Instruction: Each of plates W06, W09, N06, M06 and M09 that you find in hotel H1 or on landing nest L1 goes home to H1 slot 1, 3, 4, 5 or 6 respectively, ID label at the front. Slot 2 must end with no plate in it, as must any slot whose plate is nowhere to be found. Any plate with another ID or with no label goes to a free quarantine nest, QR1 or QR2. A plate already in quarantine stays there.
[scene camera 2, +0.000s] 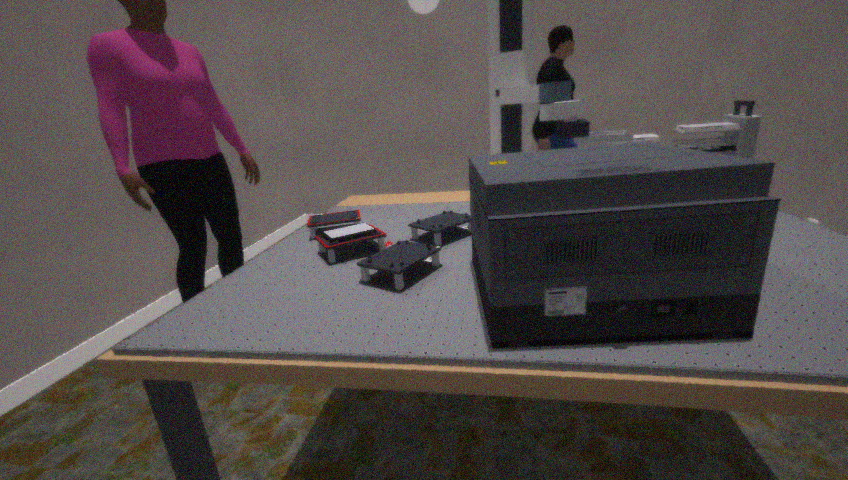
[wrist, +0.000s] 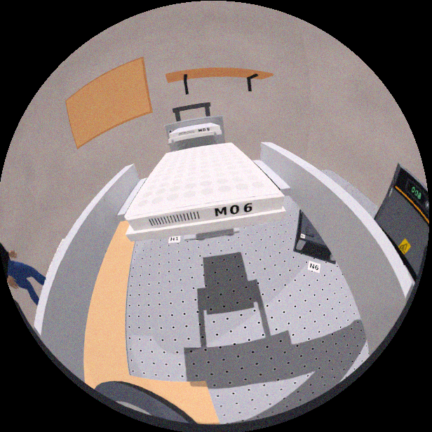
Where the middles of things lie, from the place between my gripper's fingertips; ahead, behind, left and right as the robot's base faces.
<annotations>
My hand is 270 mm to the right of the hotel H1 (scene camera 2: 747, 135), 100 mm above it and 20 mm short of it. From my hand the other things lie so: landing nest L1 (scene camera 2: 413, 253): 610 mm to the right, 490 mm ahead, 190 mm below.
</annotations>
